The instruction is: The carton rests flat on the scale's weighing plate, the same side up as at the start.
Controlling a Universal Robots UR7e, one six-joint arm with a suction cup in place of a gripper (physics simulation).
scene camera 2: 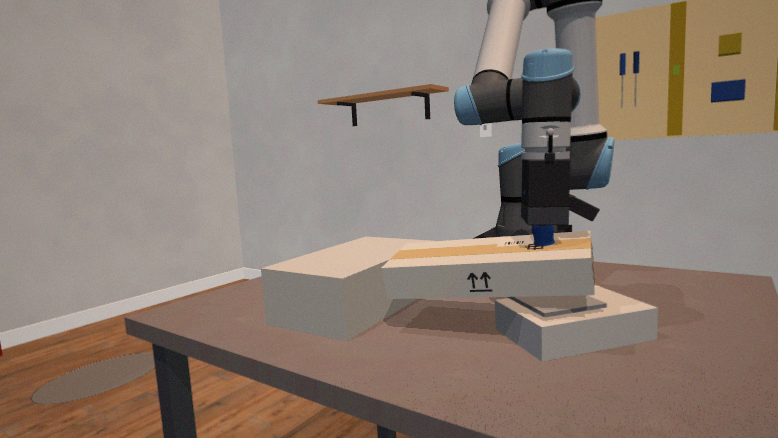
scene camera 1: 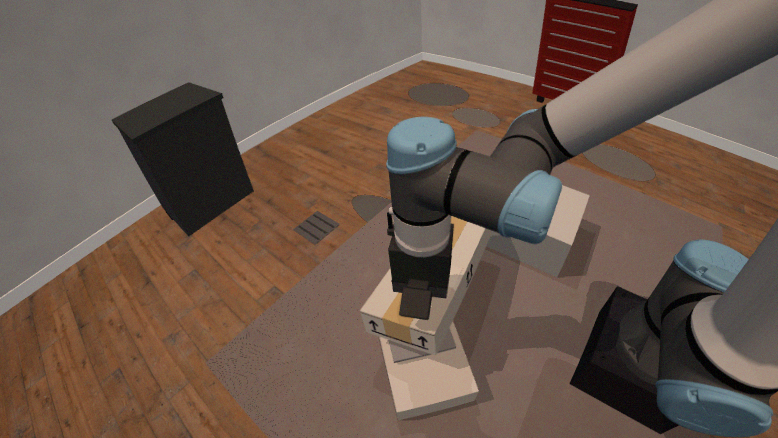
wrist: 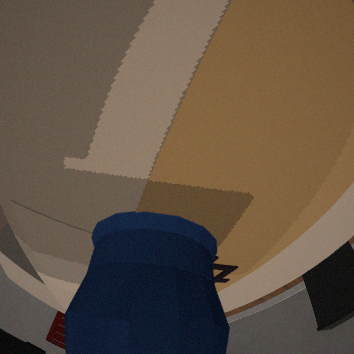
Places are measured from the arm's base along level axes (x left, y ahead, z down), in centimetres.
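Where they show: hand, its tool point: [scene camera 2: 542, 249] [wrist: 160, 231]; arm's base, origin of its link: [scene camera 2: 526, 231] [scene camera 1: 653, 347].
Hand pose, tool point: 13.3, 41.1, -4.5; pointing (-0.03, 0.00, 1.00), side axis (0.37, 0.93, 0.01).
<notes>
Things, the pixels of their top centre, and the offset from my tool point, as dx, dy, dz. Level surfaces: height alone.
- grey weighing plate, centre of its top: [scene camera 2: 554, 297] [scene camera 1: 417, 327] +1.8, -0.1, +8.2
- scale, centre of its top: [scene camera 1: 422, 344] [scene camera 2: 572, 295] +4.3, -2.8, +8.2
- big pale block, centre of its top: [scene camera 2: 356, 253] [scene camera 1: 512, 191] -39.7, -2.5, +3.9
- table, height of its surface: dz +15.2
The white carton [scene camera 1: 460, 288] [scene camera 2: 435, 280] [wrist: 250, 110], with an orange tape strip along its top, looks near level; its arrows point up. My suction cup [scene camera 2: 543, 236] [wrist: 155, 222] is on the carton's top, towards the end over the scale, and holds it. In scene camera 1 the tool body hides the cup. That end lies over the grey weighing plate [scene camera 1: 401, 353] [scene camera 2: 571, 306] of the scale [scene camera 1: 432, 386] [scene camera 2: 598, 329], very low; whether it touches cannot be told. The far end reaches out beyond the scale.
A big pale block [scene camera 1: 568, 212] [scene camera 2: 307, 299] stands on the table [scene camera 2: 304, 364] close by the carton's far end; the gap is unclear. The black arm base [scene camera 1: 598, 353] stands on the other side. A black cabinet [scene camera 1: 190, 168] and a red drawer cabinet [scene camera 1: 582, 48] stand farther off.
</notes>
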